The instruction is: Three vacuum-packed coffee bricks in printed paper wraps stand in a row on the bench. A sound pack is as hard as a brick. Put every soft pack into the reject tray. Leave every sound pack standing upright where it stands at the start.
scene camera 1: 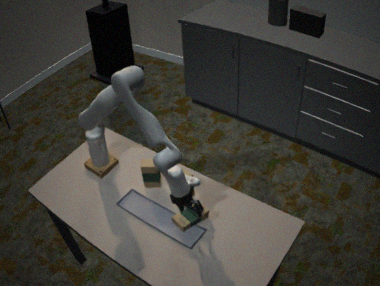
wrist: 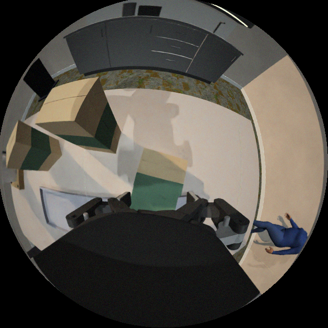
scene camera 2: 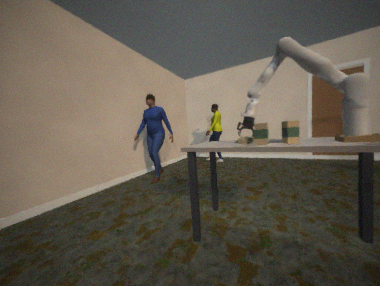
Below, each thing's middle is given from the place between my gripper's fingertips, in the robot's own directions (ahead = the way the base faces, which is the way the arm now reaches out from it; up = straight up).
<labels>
I see my gripper 12 cm past the reject tray (scene camera 1: 159, 217), 7 cm to the left of it and 6 cm above it.
</labels>
